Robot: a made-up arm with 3 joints. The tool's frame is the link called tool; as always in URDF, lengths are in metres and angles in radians.
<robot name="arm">
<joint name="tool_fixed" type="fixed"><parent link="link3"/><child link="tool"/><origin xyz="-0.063 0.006 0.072" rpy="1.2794 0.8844 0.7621"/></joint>
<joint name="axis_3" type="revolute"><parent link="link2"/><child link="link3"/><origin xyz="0.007 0.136 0.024"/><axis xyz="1 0 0"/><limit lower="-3.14" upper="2.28"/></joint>
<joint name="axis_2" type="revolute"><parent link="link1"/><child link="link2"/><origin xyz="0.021 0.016 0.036"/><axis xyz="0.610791 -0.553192 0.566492"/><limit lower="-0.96" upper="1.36"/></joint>
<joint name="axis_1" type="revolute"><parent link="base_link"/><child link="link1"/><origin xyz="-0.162 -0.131 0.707"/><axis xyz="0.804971 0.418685 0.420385"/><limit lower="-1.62" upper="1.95"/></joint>
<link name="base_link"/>
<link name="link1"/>
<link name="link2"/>
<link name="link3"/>
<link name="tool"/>
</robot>
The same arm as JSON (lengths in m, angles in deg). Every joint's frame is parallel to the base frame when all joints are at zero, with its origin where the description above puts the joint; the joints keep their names.
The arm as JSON. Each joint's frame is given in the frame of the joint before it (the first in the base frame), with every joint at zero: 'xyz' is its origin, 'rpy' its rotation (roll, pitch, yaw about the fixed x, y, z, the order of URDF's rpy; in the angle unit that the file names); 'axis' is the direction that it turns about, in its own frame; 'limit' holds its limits. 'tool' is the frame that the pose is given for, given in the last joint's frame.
{
  "units": {
    "length": "m",
    "angle": "deg"
  },
  "joints": [
    {
      "name": "axis_1",
      "type": "revolute",
      "origin": {
        "xyz": [
          -0.162,
          -0.131,
          0.707
        ],
        "rpy": [
          0.0,
          0.0,
          0.0
        ]
      },
      "axis": [
        0.804971,
        0.418685,
        0.420385
      ],
      "limit": {
        "lower": -92.82,
        "upper": 111.73
      }
    },
    {
      "name": "axis_2",
      "type": "revolute",
      "origin": {
        "xyz": [
          0.021,
          0.016,
          0.036
        ],
        "rpy": [
          0.0,
          0.0,
          0.0
        ]
      },
      "axis": [
        0.610791,
        -0.553192,
        0.566492
      ],
      "limit": {
        "lower": -55.0,
        "upper": 77.92
      }
    },
    {
      "name": "axis_3",
      "type": "revolute",
      "origin": {
        "xyz": [
          0.007,
          0.136,
          0.024
        ],
        "rpy": [
          0.0,
          0.0,
          0.0
        ]
      },
      "axis": "+x",
      "limit": {
        "lower": -179.91,
        "upper": 130.63
      }
    }
  ],
  "tool": {
    "origin": {
      "xyz": [
        -0.063,
        0.006,
        0.072
      ],
      "rpy": [
        73.3,
        50.67,
        43.67
      ]
    }
  }
}

